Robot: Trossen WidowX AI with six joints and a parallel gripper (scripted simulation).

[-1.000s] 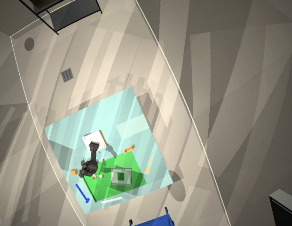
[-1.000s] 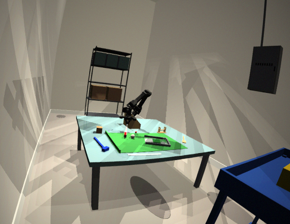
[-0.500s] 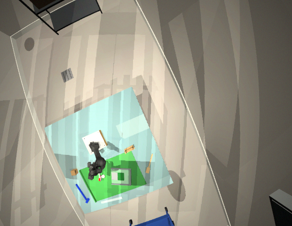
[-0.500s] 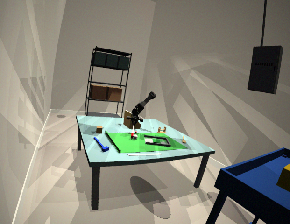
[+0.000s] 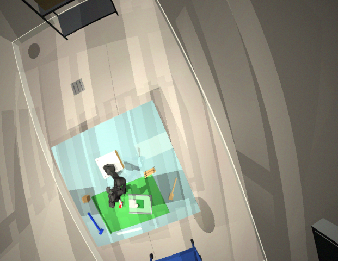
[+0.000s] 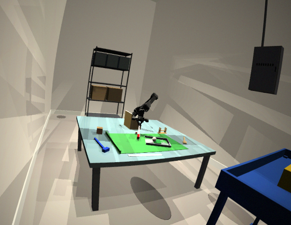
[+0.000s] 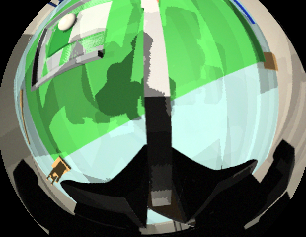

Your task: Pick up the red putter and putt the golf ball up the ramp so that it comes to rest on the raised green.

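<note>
Right now my gripper tip is 10 cm short of the red putter, 6 cm to the left of it and 1 cm above it. The rest, counted from my gripper tip: white golf ball 27 cm ahead, 5 cm below; then wooden stand 5 cm ahead, 33 cm to the left, 5 cm below; then green mat 25 cm ahead, 6 cm to the right, 8 cm below.
</note>
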